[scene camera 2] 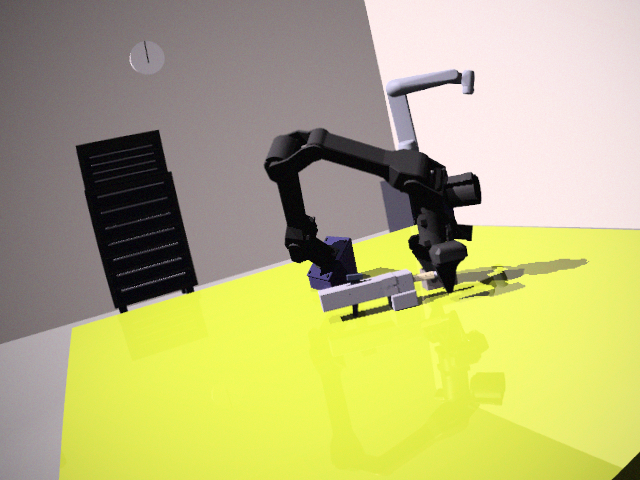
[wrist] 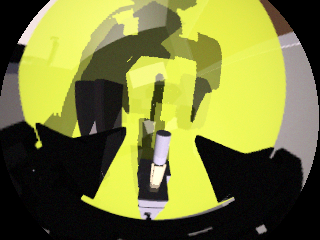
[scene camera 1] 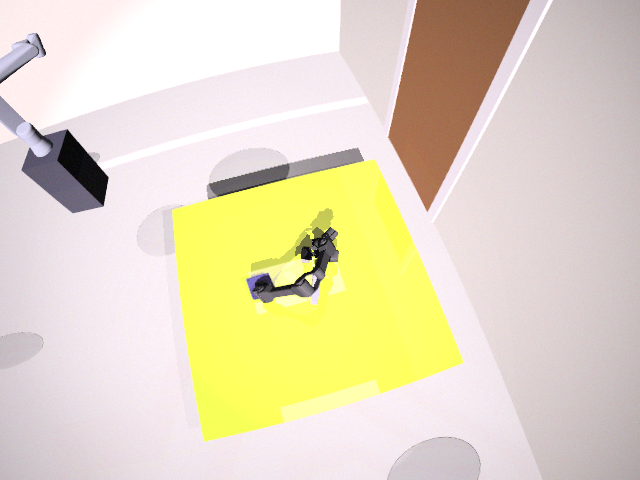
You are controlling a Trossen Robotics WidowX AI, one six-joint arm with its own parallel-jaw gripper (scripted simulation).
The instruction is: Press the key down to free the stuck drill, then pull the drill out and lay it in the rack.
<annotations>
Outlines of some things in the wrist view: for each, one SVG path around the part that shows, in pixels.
The gripper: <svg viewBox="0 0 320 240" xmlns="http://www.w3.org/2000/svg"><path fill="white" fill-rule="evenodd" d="M0 129L5 165L16 192L41 228L51 231L49 236L55 240L264 240L288 215L303 191L301 159L285 148L277 148L271 159L273 147L244 153L196 135L197 152L207 169L217 203L231 197L235 200L216 211L185 219L133 219L81 200L83 196L95 199L127 136L127 127L81 137L64 136L41 123L35 123L33 129L25 120ZM264 224L264 228L267 229L267 231L260 233L259 235L259 233L257 233L259 231L257 231L256 228L261 227L261 225ZM40 139L41 147L39 149L35 149L33 145L36 145L37 141L39 141Z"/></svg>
A pale drill shaft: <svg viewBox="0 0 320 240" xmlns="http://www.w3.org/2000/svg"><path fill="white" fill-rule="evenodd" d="M167 129L157 129L155 147L153 147L155 155L152 157L149 192L157 193L165 168L167 168L167 155L172 133L167 131Z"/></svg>
</annotations>
